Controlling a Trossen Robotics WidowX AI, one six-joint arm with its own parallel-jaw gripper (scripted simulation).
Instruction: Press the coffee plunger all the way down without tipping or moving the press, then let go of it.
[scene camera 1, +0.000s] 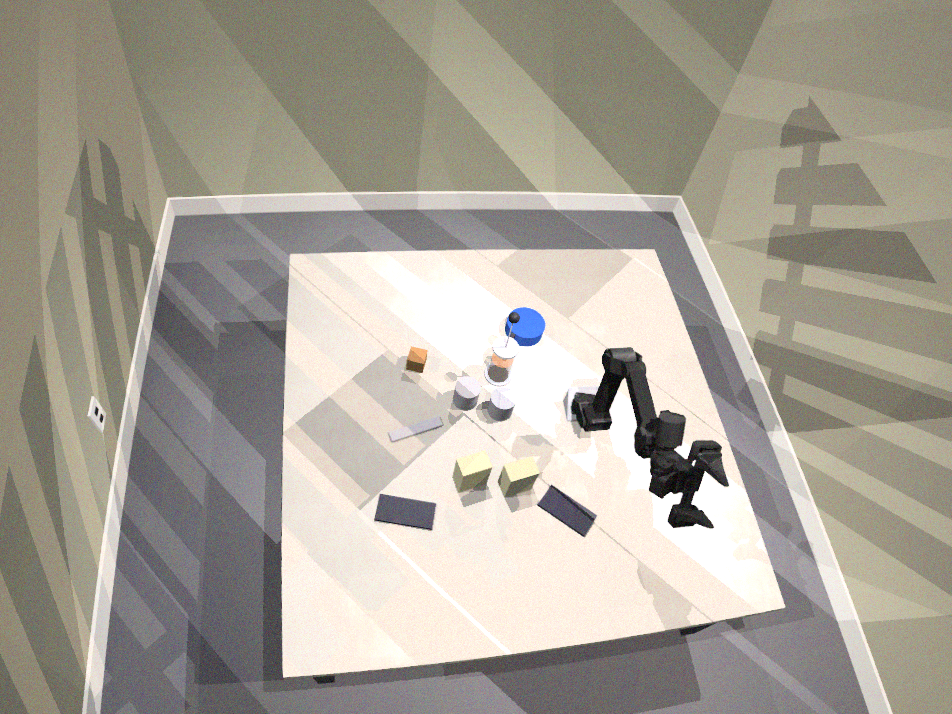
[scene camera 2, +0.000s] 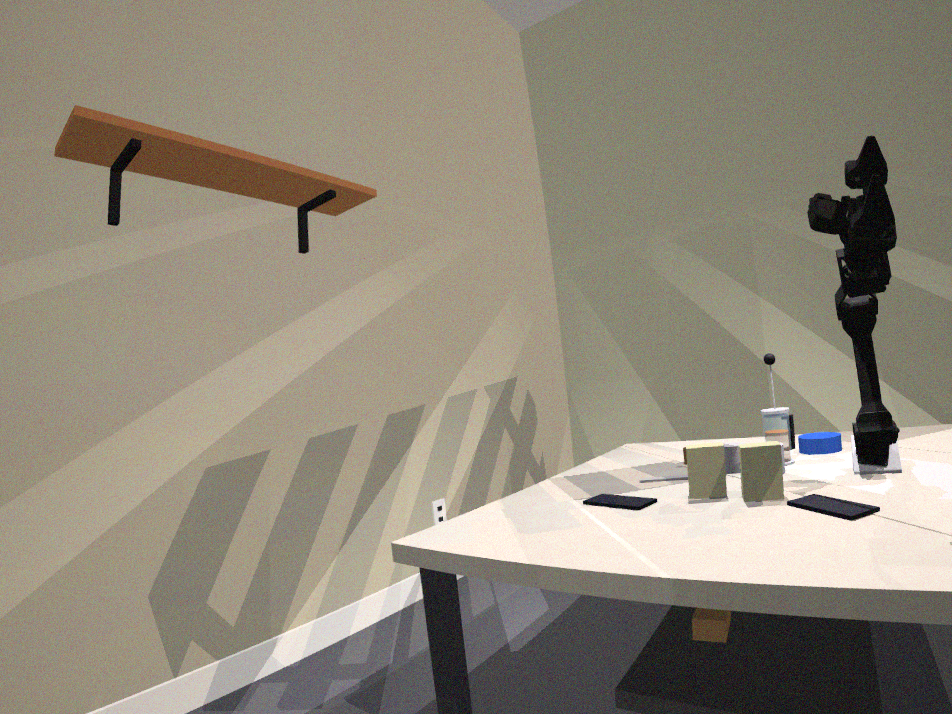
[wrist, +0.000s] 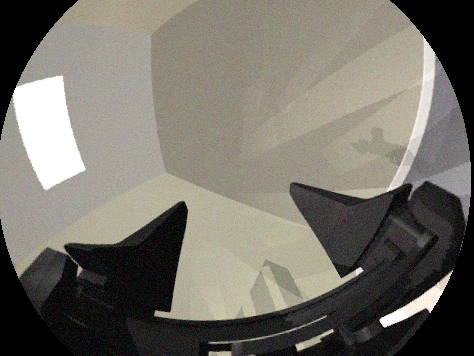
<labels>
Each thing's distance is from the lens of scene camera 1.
my gripper (scene camera 1: 719, 507): 1.26 m
coffee press (scene camera 1: 498, 372): 1.83 m
</labels>
